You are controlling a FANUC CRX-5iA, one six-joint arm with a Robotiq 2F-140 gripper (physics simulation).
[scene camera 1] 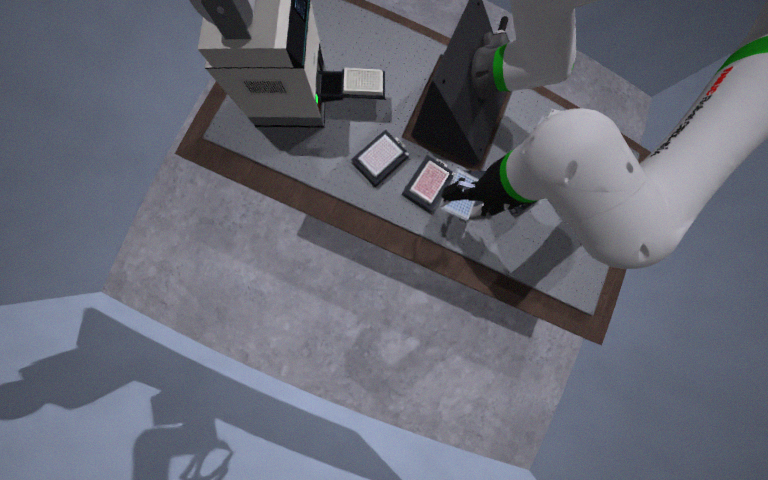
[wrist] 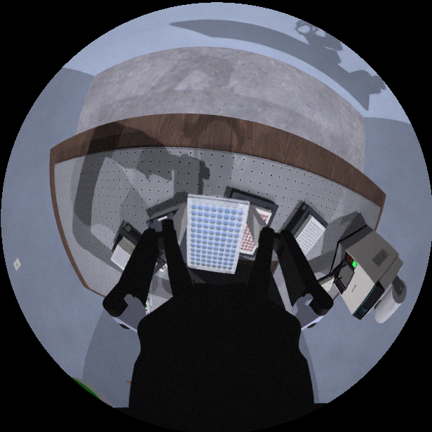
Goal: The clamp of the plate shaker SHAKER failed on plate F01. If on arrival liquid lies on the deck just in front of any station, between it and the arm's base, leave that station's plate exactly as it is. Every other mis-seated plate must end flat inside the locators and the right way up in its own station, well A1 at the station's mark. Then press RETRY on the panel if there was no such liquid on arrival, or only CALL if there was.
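Frame: origin at the arm's base, x back, y right, z up, level; millimetres.
Where they show: gripper, fingertip midpoint: (scene camera 1: 457, 207); arm's base at its link origin: (scene camera 1: 482, 74).
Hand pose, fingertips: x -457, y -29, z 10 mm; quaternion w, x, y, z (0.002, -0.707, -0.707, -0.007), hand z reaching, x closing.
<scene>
Things, the pixels of their centre, and the offset from my fingertips.
- clear plate with blue wells, body centre: (scene camera 1: 462, 194) dx +41, dy -4, dz +2 mm
- plate with red wells, body centre: (scene camera 1: 430, 181) dx +94, dy +75, dz -121 mm
- plate with pale wells, body centre: (scene camera 1: 380, 154) dx +126, dy +264, dz -114 mm
- beige instrument at the middle of its body: (scene camera 1: 266, 45) dx +246, dy +639, dz +69 mm
- white plate at the middle of its body: (scene camera 1: 363, 81) dx +323, dy +389, dz -57 mm
My gripper (scene camera 1: 465, 195) (wrist: 217, 212) is shut on a clear plate with blue wells (scene camera 1: 458, 209) (wrist: 215, 235), held by its sides above the deck, wells facing the wrist camera. A plate with red wells (scene camera 1: 431, 181) (wrist: 263, 218) sits in a dark station beside it, partly covered by the held plate in the wrist view. A plate with pale wells (scene camera 1: 381, 155) (wrist: 309, 234) sits in another dark station. A further dark station (wrist: 172, 211) shows partly behind the held plate and a finger. Labels and A1 marks are unreadable. The button panel is mostly hidden; I cannot make out liquid.
A beige instrument (scene camera 1: 283, 50) (wrist: 375, 267) stands at one end, with a white plate (scene camera 1: 363, 80) on its extended tray. A dark unit with a pale block (wrist: 124, 254) stands at the wrist view's left. The arm's dark mount (scene camera 1: 453, 107) rises behind the stations. A brown edge (scene camera 1: 339, 212) borders the deck.
</scene>
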